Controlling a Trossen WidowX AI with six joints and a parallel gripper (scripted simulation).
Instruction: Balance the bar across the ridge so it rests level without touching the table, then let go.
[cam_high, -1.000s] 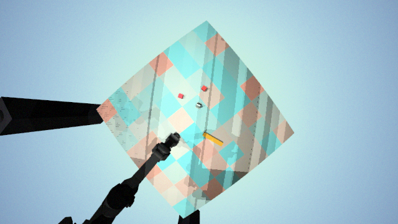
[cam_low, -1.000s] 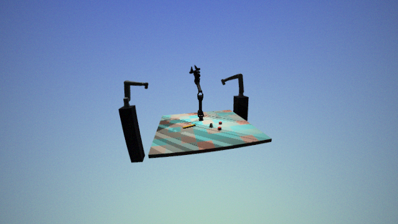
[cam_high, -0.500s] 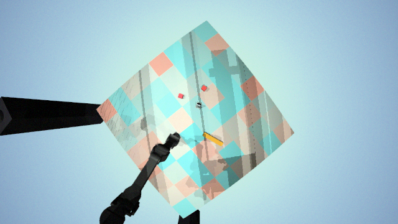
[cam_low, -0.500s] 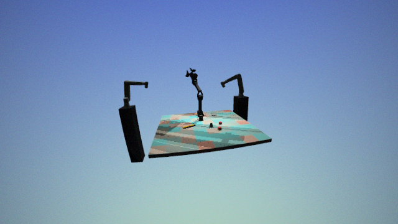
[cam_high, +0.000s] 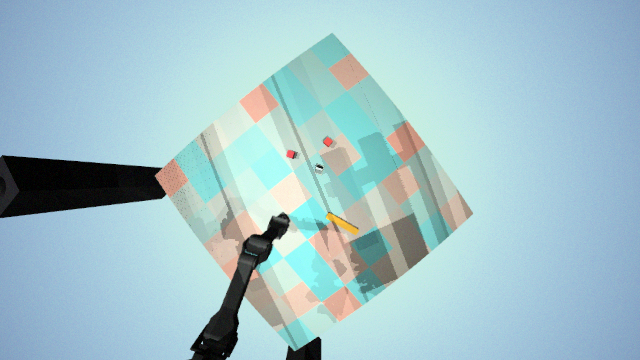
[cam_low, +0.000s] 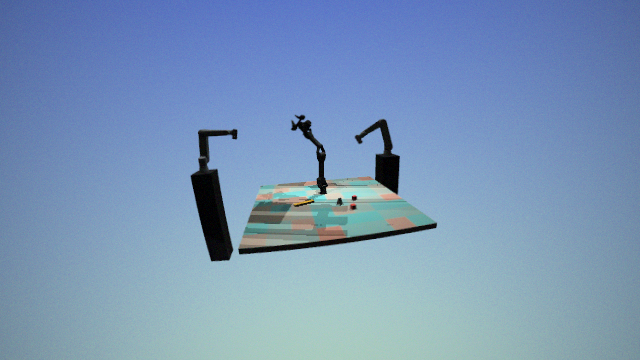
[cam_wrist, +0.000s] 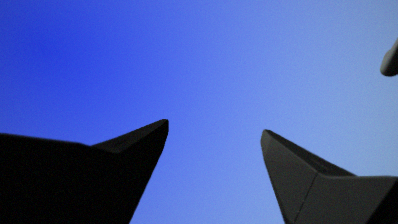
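Now: the yellow bar 720 mm below my gripper tip, 500 mm ahead of it and 20 mm to the left of it. The rest, counted from my gripper tip: grey ridge: 680 mm below, 580 mm ahead, 320 mm to the left.
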